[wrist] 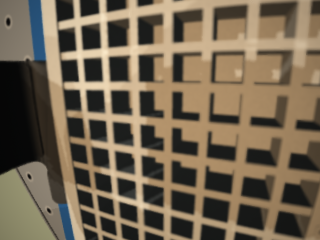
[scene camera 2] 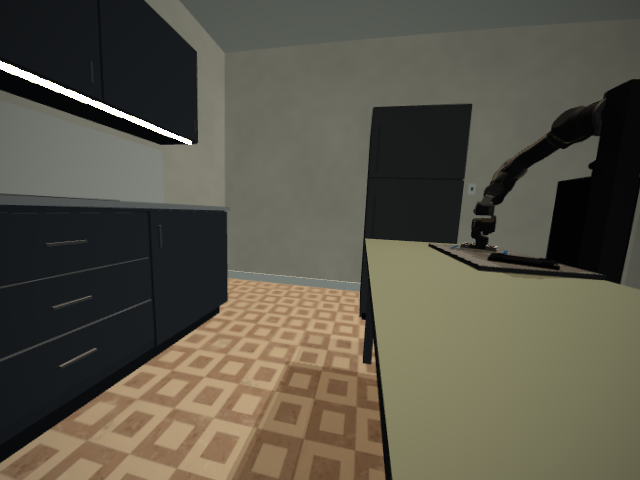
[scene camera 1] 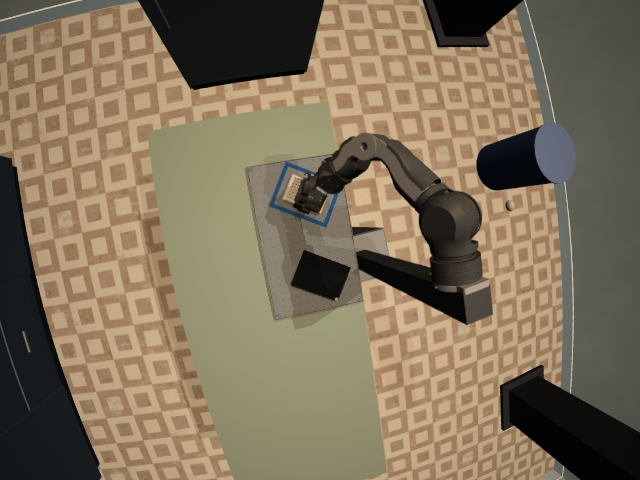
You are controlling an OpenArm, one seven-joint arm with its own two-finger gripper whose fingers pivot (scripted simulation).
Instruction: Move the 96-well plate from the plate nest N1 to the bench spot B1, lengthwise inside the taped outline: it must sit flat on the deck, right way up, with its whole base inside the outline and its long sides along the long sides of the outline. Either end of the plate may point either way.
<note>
In view: a cream 96-well plate (wrist: pixel 244 75).
</note>
